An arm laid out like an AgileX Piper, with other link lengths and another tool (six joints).
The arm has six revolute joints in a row. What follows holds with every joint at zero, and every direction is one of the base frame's.
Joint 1 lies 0.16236 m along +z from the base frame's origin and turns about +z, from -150.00 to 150.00 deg.
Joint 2 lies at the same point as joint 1 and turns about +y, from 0.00 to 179.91 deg.
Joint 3 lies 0.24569 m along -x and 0.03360 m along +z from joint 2 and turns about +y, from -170.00 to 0.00 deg.
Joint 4 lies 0.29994 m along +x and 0.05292 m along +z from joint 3 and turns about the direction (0.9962, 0, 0.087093), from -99.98 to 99.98 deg.
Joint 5 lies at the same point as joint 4 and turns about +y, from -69.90 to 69.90 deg.
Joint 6 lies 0.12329 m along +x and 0.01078 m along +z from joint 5 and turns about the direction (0.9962, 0, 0.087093), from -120.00 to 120.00 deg.
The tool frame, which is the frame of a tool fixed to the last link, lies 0.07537 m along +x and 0.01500 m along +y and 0.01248 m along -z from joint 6; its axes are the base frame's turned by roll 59.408, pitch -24.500 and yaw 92.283 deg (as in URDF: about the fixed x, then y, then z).
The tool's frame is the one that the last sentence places.
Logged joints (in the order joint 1, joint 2, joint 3, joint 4, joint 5, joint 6), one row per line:
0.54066, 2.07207, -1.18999, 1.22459, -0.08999, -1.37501
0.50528, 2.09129, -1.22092, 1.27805, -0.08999, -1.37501
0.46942, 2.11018, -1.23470, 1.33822, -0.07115, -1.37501
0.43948, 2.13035, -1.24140, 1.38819, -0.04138, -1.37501
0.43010, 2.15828, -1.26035, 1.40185, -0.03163, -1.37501
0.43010, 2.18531, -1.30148, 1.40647, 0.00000, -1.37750
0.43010, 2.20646, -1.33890, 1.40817, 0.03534, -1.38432
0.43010, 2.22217, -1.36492, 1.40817, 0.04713, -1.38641
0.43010, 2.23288, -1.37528, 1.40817, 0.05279, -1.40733
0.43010, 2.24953, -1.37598, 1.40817, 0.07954, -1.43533
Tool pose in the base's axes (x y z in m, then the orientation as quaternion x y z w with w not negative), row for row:
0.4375, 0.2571, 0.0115, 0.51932, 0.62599, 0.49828, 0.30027
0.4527, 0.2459, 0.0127, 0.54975, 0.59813, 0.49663, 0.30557
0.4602, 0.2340, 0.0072, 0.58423, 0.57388, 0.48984, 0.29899
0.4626, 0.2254, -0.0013, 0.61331, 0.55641, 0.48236, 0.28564
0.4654, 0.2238, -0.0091, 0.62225, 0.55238, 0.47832, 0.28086
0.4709, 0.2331, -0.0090, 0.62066, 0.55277, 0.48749, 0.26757
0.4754, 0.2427, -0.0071, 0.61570, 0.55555, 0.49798, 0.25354
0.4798, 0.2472, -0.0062, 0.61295, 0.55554, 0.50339, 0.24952
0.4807, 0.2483, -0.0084, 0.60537, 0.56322, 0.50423, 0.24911
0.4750, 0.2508, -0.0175, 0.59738, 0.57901, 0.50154, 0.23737
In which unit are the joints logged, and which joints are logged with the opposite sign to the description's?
The joints are logged in radians. Opposite sign: none.
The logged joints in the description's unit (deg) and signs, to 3 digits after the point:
30.978, 118.721, -68.181, 70.164, -5.156, -78.782
28.950, 119.822, -69.954, 73.227, -5.156, -78.782
26.896, 120.904, -70.743, 76.674, -4.077, -78.782
25.180, 122.060, -71.127, 79.537, -2.371, -78.782
24.643, 123.660, -72.213, 80.320, -1.812, -78.782
24.643, 125.209, -74.569, 80.585, 0.000, -78.925
24.643, 126.421, -76.713, 80.682, 2.025, -79.316
24.643, 127.321, -78.204, 80.682, 2.700, -79.435
24.643, 127.935, -78.798, 80.682, 3.025, -80.634
24.643, 128.889, -78.838, 80.682, 4.557, -82.238

